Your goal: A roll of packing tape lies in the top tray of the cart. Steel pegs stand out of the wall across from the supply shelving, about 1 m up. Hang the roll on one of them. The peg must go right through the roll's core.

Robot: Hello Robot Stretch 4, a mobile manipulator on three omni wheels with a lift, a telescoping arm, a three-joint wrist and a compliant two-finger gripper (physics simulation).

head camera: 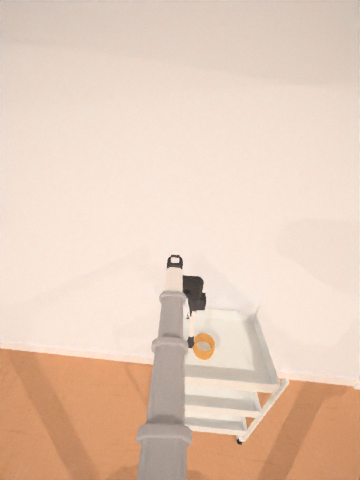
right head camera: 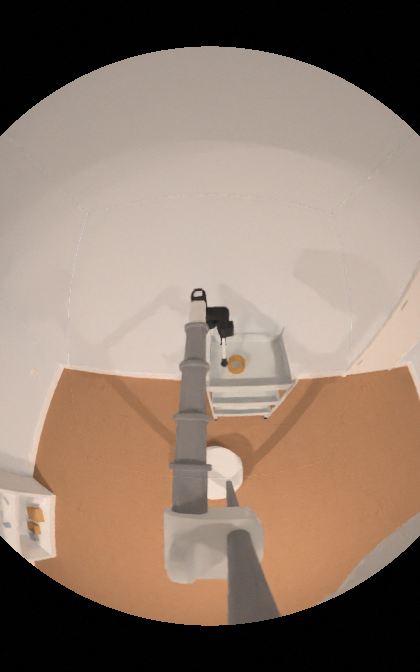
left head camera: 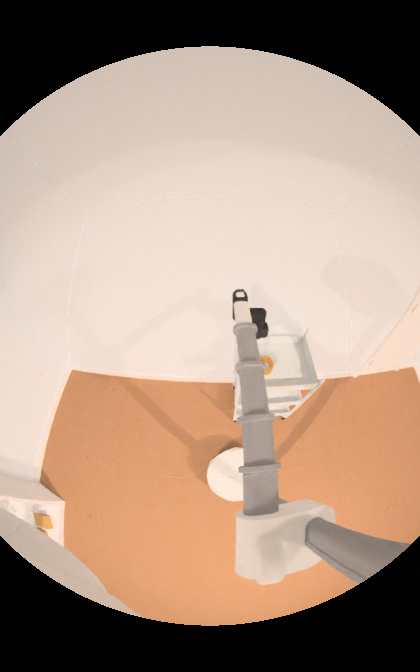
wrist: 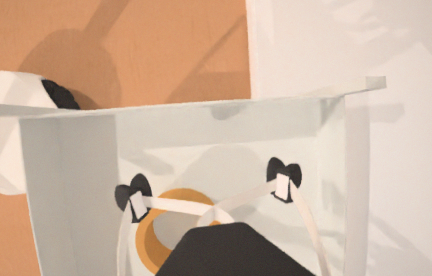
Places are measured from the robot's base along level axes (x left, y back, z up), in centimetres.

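Pixels of known places: gripper, fingertip midpoint: [head camera: 189,332] [wrist: 208,180].
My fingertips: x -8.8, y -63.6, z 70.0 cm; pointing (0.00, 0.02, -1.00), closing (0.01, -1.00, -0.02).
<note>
Behind a point stands the place of what it marks.
The orange roll of packing tape [head camera: 204,355] @(y -54.9, x -15.3, z 66.9 cm) [left head camera: 270,365] [right head camera: 236,371] [wrist: 144,242] @(y -55.8, x -15.4, z 67.9 cm) lies flat in the top tray of the white cart [head camera: 232,378] @(y -48.0, x -26.9, z 63.4 cm) [left head camera: 295,386] [right head camera: 250,388] [wrist: 150,106] @(y -58.9, x -1.0, z 70.2 cm), core facing up. My gripper [head camera: 190,342] [right head camera: 224,362] [wrist: 208,180] @(y -63.6, x -8.8, z 70.0 cm) is open and empty, pointing down over the tray. In the wrist view the left fingertip is at the roll's upper left edge and the right fingertip is right of the roll. The gripper body hides the roll's lower right part. In the left head view the arm hides the fingers. No steel pegs show.
The cart stands close to the wall [head camera: 180,175] @(y -83.8, x -0.3, z 136.8 cm). A white round object [left head camera: 225,475] [right head camera: 225,470] is on the floor under the arm. A white shelf unit [left head camera: 59,507] [right head camera: 50,525] with orange boxes stands at the lower left. A door [right head camera: 387,325] is at the right.
</note>
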